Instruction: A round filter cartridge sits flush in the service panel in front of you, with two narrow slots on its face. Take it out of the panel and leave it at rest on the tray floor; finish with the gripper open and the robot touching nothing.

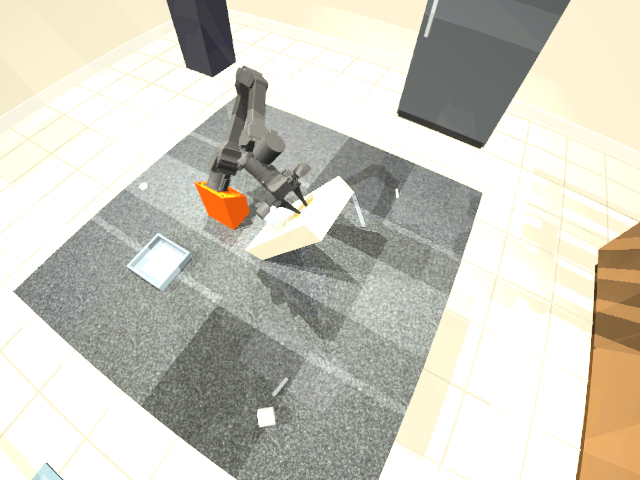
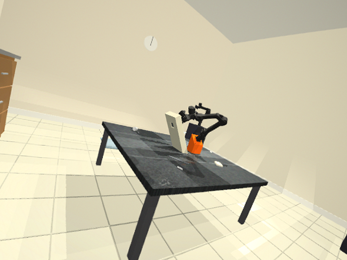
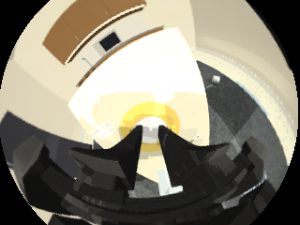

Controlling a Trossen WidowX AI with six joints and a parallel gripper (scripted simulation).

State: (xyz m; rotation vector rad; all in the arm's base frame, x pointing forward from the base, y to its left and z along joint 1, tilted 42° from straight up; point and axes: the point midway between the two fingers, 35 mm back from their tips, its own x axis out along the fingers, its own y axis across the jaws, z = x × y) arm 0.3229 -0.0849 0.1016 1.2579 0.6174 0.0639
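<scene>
The cream service panel lies 40 mm behind my gripper tip and 80 mm below it. From my gripper tip the other things lie so: short rod: 160 mm ahead, 400 mm to the right, 250 mm below; white round filter cartridge: 10 mm ahead, 10 mm below; peg: 170 mm ahead, 440 mm to the left, 250 mm below.
</scene>
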